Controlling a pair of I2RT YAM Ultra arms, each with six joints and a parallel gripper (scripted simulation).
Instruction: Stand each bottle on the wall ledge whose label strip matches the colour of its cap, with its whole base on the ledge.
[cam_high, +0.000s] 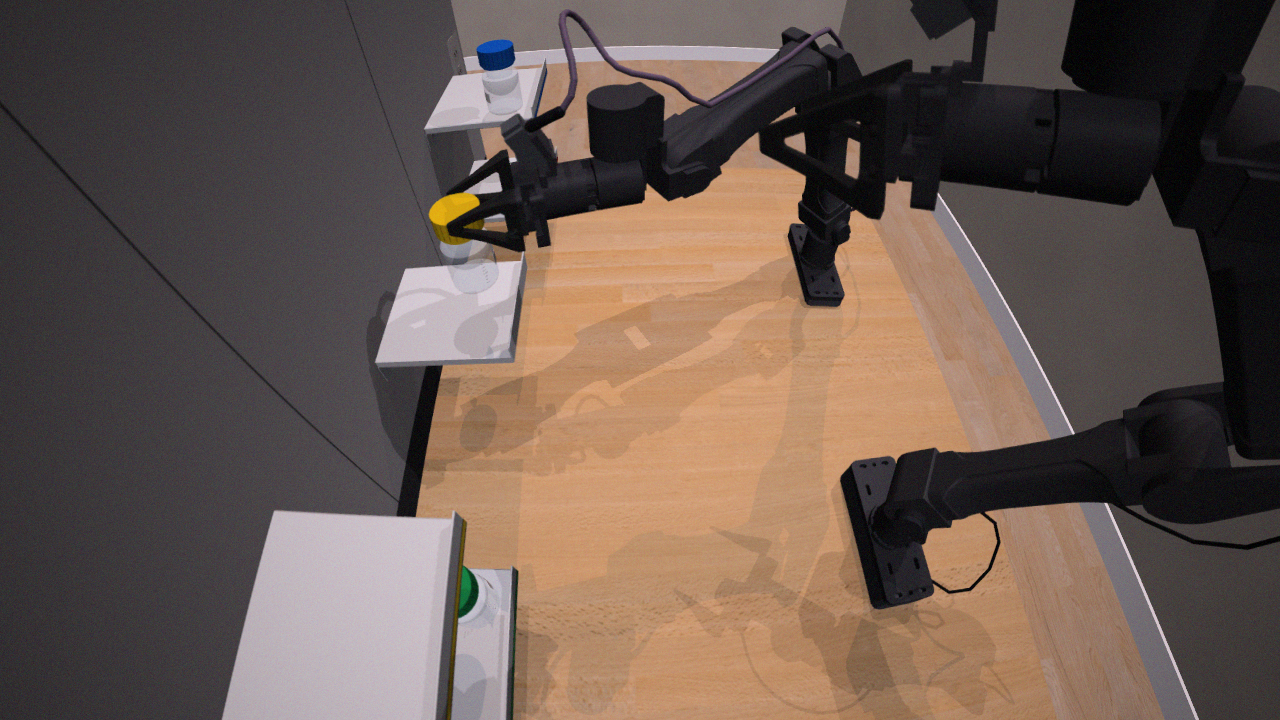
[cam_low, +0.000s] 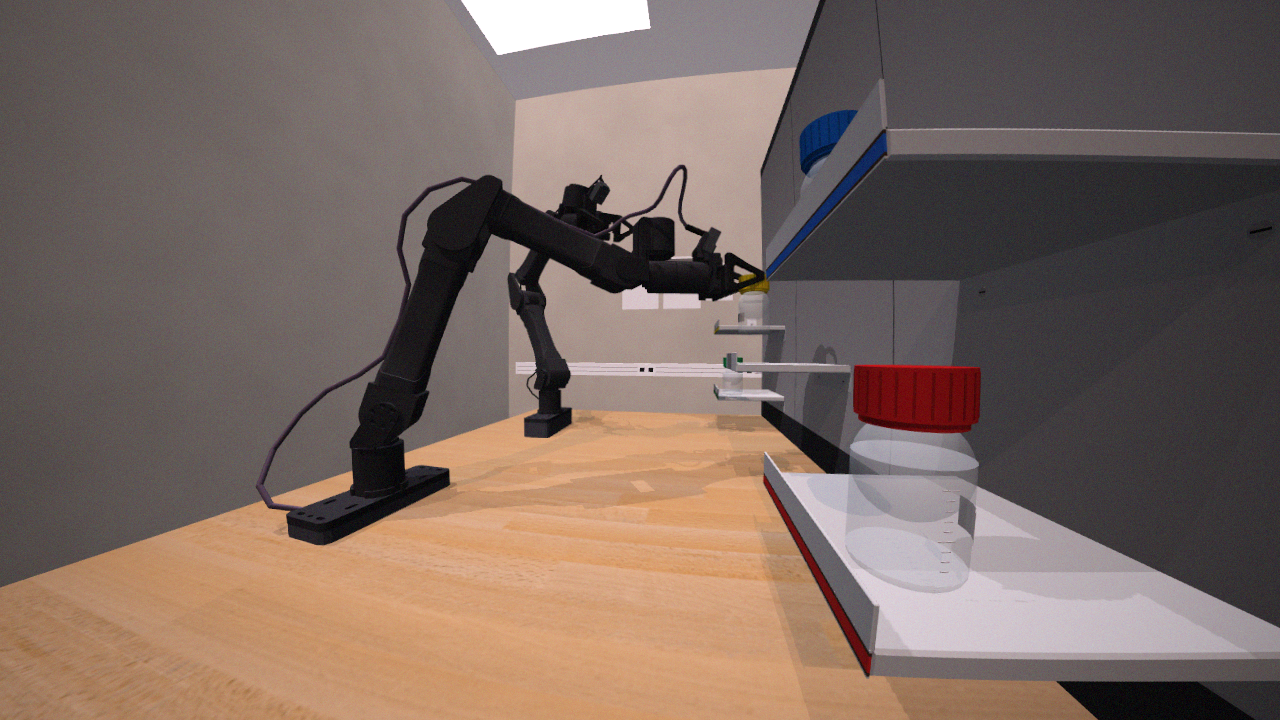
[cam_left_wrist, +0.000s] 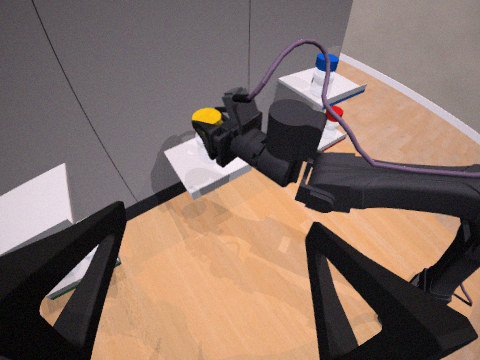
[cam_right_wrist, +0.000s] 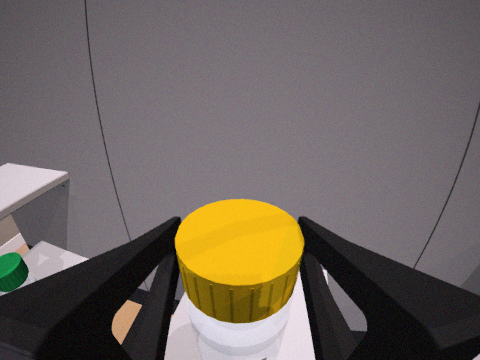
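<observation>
My right hand is 5 cm above the yellow-capped bottle. From my right hand the other things lie so: green-capped bottle (34 cm to the left, 20 cm below, 1 cm behind); grey wall (15 cm ahead, 9 cm above, 1 cm to the left); blue-capped bottle (34 cm to the right, 2 cm ahead, 1 cm below).
Now: left hand 290 mm short of the yellow-capped bottle, 210 mm above it and 110 mm to the left of it. Round my left hand: green-capped bottle 360 mm below, 280 mm ahead, 230 mm to the left; grey wall 440 mm ahead, 100 mm to the right, 70 mm below; blue-capped bottle 450 mm to the right, 320 mm ahead, 170 mm below.
</observation>
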